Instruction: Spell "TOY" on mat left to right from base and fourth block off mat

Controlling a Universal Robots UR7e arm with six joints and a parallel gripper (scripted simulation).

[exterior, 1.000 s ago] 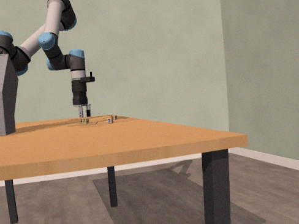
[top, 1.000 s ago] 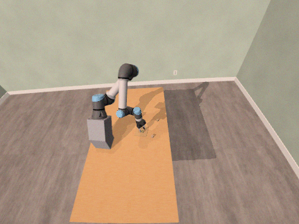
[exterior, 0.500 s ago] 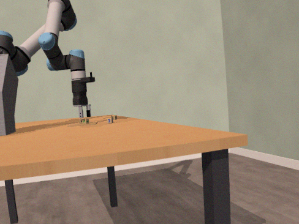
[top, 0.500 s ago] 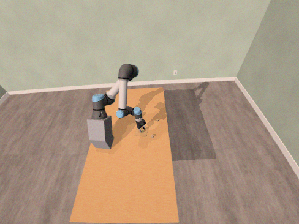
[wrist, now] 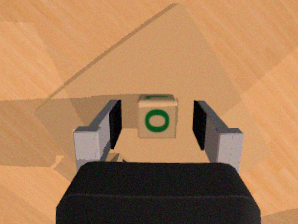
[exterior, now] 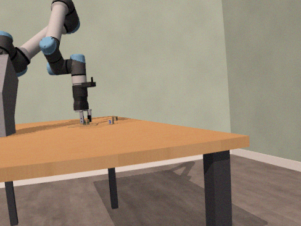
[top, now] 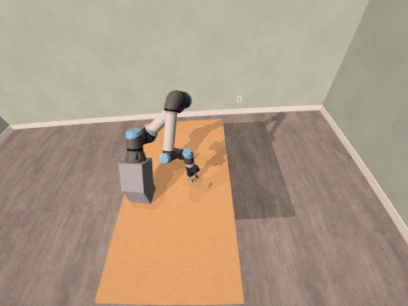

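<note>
Now: hand 20 mm above the O block. The rest, counted from my hand: Y block (120 mm ahead, 50 mm to the right, 20 mm below); then T block (20 mm behind, 50 mm to the left, 20 mm below); then tan mat (10 mm behind, 10 mm to the left, 30 mm below).
</note>
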